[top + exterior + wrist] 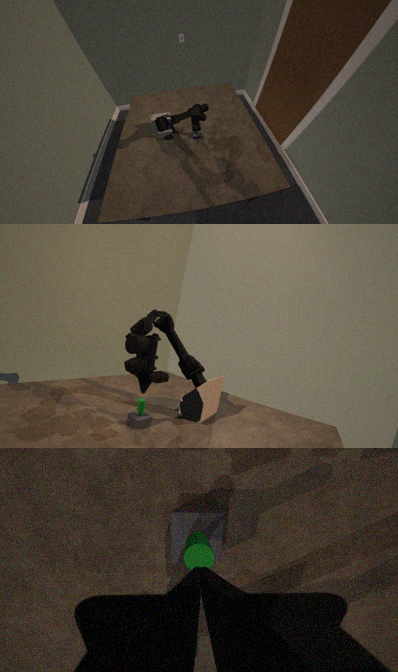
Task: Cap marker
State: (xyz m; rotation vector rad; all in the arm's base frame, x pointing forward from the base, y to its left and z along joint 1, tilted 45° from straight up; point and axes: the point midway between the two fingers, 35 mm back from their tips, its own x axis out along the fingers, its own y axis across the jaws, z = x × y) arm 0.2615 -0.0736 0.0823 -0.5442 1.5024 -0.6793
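My gripper tip is now 5 cm above the green cap.
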